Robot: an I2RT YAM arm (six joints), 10 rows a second.
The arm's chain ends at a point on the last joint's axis. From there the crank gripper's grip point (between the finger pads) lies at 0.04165 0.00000 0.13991 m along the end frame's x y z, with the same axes.
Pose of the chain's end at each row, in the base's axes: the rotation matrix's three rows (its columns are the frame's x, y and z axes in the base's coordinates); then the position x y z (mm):
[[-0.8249, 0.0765, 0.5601], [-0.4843, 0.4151, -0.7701], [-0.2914, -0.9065, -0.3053]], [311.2, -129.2, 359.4]
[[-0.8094, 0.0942, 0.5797], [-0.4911, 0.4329, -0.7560], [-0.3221, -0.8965, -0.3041]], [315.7, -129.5, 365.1]
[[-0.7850, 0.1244, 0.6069], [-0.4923, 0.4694, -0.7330], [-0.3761, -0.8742, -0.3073]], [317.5, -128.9, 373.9]
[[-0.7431, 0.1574, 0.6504], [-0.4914, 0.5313, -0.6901], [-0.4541, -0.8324, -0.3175]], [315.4, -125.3, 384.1]
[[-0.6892, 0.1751, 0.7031], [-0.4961, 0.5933, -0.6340], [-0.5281, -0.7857, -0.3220]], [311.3, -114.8, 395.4]
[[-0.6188, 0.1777, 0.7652], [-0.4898, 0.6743, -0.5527], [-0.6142, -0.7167, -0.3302]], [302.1, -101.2, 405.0]
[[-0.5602, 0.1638, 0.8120], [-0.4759, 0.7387, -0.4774], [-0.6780, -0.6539, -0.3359]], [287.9, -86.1, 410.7]
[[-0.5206, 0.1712, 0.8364], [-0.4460, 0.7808, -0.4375], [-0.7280, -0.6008, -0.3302]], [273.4, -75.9, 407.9]
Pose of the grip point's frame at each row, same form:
[[-0.8249, 0.0765, 0.5601], [-0.4843, 0.4151, -0.7701], [-0.2914, -0.9065, -0.3053]], [355.2, -257.1, 304.5]
[[-0.8094, 0.0942, 0.5797], [-0.4911, 0.4329, -0.7560], [-0.3221, -0.8965, -0.3041]], [363.1, -255.7, 309.1]
[[-0.7850, 0.1244, 0.6069], [-0.4923, 0.4694, -0.7330], [-0.3761, -0.8742, -0.3073]], [369.7, -252.0, 315.2]
[[-0.7431, 0.1574, 0.6504], [-0.4914, 0.5313, -0.6901], [-0.4541, -0.8324, -0.3175]], [375.4, -242.3, 320.8]
[[-0.6892, 0.1751, 0.7031], [-0.4961, 0.5933, -0.6340], [-0.5281, -0.7857, -0.3220]], [381.0, -224.2, 328.4]
[[-0.6188, 0.1777, 0.7652], [-0.4898, 0.6743, -0.5527], [-0.6142, -0.7167, -0.3302]], [383.4, -198.9, 333.2]
[[-0.5602, 0.1638, 0.8120], [-0.4759, 0.7387, -0.4774], [-0.6780, -0.6539, -0.3359]], [378.2, -172.7, 335.5]
[[-0.5206, 0.1712, 0.8364], [-0.4460, 0.7808, -0.4375], [-0.7280, -0.6008, -0.3302]], [368.7, -155.7, 331.4]

